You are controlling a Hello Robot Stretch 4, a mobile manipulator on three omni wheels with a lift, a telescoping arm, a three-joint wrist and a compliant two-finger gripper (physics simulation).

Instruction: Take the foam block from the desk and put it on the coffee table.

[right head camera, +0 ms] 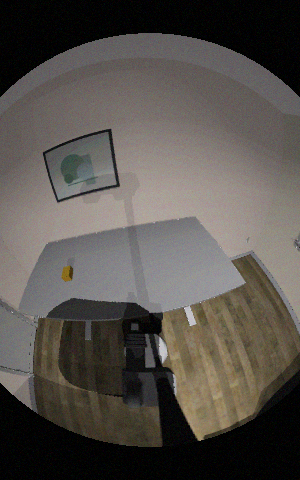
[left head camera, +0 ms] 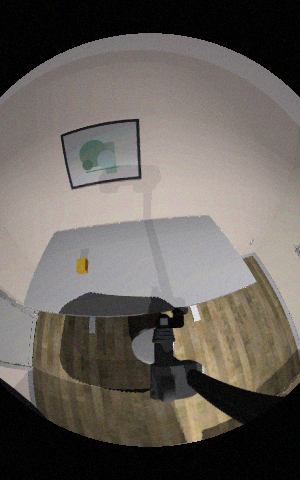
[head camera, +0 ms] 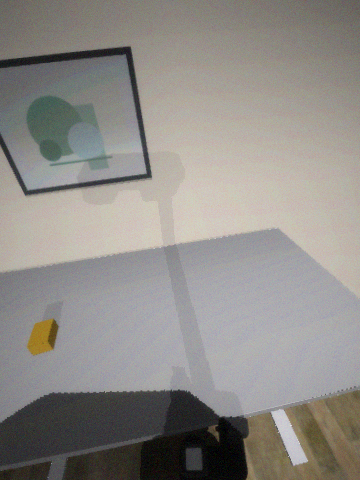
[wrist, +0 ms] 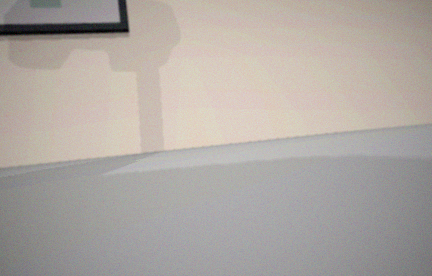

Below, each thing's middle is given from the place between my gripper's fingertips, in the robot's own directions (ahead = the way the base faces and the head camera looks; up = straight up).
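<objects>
You'd find the yellow foam block (head camera: 43, 336) 580 mm to the left of my hand, 10 mm behind it and 70 mm above it. Going by their middles, that block is the nearest to my hand of the things named here. And there's the framed picture (head camera: 78, 122), which is 490 mm to the left of my hand, 480 mm ahead of it and 630 mm above it.
</objects>
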